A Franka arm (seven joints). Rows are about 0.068 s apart.
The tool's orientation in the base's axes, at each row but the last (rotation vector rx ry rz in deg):
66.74, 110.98, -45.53
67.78, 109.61, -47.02
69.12, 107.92, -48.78
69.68, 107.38, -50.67
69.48, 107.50, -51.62
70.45, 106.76, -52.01
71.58, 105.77, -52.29
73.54, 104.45, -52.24
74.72, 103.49, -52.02
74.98, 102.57, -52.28
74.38, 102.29, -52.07
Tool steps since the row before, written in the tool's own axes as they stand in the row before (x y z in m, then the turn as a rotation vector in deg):
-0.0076, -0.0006, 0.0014, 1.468, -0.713, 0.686
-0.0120, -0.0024, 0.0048, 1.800, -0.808, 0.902
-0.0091, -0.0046, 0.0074, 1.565, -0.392, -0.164
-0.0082, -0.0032, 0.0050, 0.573, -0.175, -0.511
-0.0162, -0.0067, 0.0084, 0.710, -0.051, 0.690
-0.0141, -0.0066, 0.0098, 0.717, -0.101, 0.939
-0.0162, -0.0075, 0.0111, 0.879, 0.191, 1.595
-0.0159, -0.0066, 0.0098, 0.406, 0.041, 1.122
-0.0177, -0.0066, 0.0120, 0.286, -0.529, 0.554
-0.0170, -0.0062, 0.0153, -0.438, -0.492, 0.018
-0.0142, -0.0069, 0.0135, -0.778, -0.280, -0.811
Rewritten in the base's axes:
0.0023, -0.0048, 0.0056, -0.939, -0.159, -1.492
0.0027, -0.0102, 0.0078, -1.075, -0.220, -1.872
0.0001, -0.0117, 0.0046, -0.859, 0.699, -1.184
0.0004, -0.0088, 0.0050, -0.435, 0.625, -0.201
0.0002, -0.0162, 0.0107, -0.129, -0.291, -0.939
-0.0003, -0.0164, 0.0082, -0.133, -0.514, -1.060
-0.0008, -0.0187, 0.0096, 0.211, -0.921, -1.569
-0.0008, -0.0172, 0.0097, 0.112, -0.767, -0.908
-0.0005, -0.0199, 0.0102, -0.493, -0.472, -0.451
0.0000, -0.0223, 0.0081, -0.376, -0.326, 0.431
-0.0015, -0.0196, 0.0067, -0.226, 0.290, 1.098

